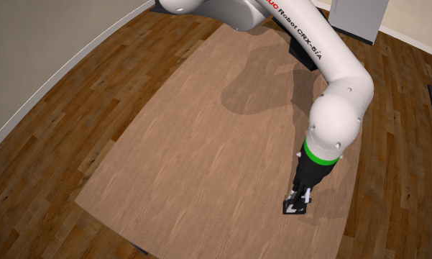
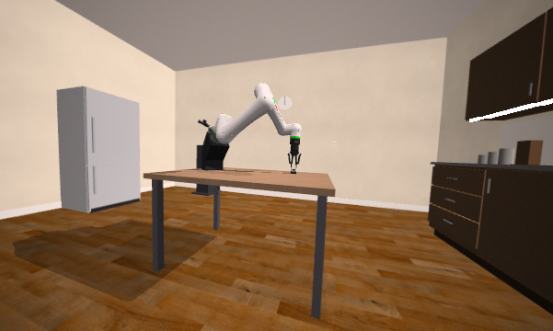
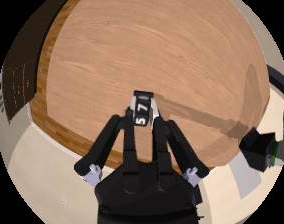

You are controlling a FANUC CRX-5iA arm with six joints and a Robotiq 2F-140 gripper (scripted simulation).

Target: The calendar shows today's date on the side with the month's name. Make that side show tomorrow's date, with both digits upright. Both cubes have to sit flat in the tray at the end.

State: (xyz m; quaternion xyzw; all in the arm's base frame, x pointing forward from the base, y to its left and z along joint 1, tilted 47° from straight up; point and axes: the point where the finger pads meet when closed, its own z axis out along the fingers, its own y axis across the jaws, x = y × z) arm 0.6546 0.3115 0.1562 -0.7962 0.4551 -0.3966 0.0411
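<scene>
The black tray lies 4 cm below my hand, 2 cm to the left of it and 1 cm behind it.
</scene>
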